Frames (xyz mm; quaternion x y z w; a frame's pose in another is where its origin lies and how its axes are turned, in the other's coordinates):
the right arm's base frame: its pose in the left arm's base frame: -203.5 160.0 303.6 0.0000 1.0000 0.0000 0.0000
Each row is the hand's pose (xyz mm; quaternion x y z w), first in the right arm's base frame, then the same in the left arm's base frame.
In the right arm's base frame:
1: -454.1 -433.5 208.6 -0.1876 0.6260 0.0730 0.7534
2: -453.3 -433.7 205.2 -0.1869 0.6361 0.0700 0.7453
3: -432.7 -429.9 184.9 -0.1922 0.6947 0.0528 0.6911
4: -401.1 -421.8 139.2 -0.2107 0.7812 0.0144 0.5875
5: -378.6 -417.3 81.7 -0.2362 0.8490 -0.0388 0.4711
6: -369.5 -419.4 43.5 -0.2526 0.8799 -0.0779 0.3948
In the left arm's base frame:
1: 250.6 -273.5 95.0 -0.0730 -0.7534 -0.1876 0.6260
2: 249.8 -273.7 98.4 -0.0700 -0.7453 -0.1869 0.6361
3: 229.2 -269.9 118.7 -0.0528 -0.6911 -0.1922 0.6947
4: 197.6 -261.8 164.4 -0.0144 -0.5875 -0.2107 0.7812
5: 175.1 -257.3 221.9 0.0388 -0.4711 -0.2362 0.8490
6: 166.0 -259.4 260.1 0.0779 -0.3948 -0.2526 0.8799

